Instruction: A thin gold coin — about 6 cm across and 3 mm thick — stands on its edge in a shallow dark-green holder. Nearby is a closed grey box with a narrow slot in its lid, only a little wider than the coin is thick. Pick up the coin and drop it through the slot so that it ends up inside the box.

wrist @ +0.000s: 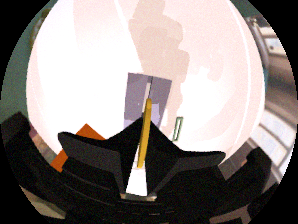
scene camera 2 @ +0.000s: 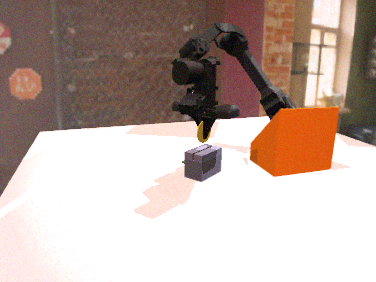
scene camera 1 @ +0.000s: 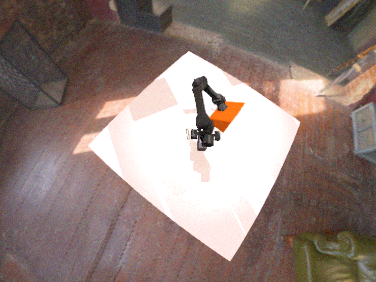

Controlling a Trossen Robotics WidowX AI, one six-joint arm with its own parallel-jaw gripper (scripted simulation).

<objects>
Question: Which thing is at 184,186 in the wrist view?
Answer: My gripper.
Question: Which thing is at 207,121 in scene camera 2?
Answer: My gripper.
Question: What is my gripper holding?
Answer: A gold coin.
</objects>
